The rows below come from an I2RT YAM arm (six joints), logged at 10 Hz.
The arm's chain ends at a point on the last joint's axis. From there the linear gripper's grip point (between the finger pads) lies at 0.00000 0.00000 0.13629 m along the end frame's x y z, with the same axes.
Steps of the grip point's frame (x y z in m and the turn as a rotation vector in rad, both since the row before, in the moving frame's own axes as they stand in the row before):
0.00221, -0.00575, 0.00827, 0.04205, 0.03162, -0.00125
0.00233, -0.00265, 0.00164, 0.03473, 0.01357, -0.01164
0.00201, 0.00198, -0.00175, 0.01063, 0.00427, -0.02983
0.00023, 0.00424, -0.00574, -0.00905, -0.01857, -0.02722
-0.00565, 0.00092, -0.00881, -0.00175, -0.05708, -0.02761
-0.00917, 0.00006, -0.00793, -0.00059, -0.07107, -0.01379
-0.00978, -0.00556, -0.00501, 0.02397, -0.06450, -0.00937
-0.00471, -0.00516, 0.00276, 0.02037, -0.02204, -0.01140
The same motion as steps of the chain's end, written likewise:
-0.00209, -0.00002, 0.00846, 0.04205, 0.03162, -0.00125
0.00051, 0.00209, 0.00173, 0.03473, 0.01357, -0.01164
0.00145, 0.00344, -0.00174, 0.01063, 0.00427, -0.02983
0.00274, 0.00297, -0.00571, -0.00905, -0.01857, -0.02722
0.00212, 0.00057, -0.00859, -0.00175, -0.05708, -0.02761
0.00051, -0.00009, -0.00759, -0.00059, -0.07107, -0.01379
-0.00098, -0.00234, -0.00469, 0.02397, -0.06450, -0.00937
-0.00169, -0.00240, 0.00282, 0.02037, -0.02204, -0.01140

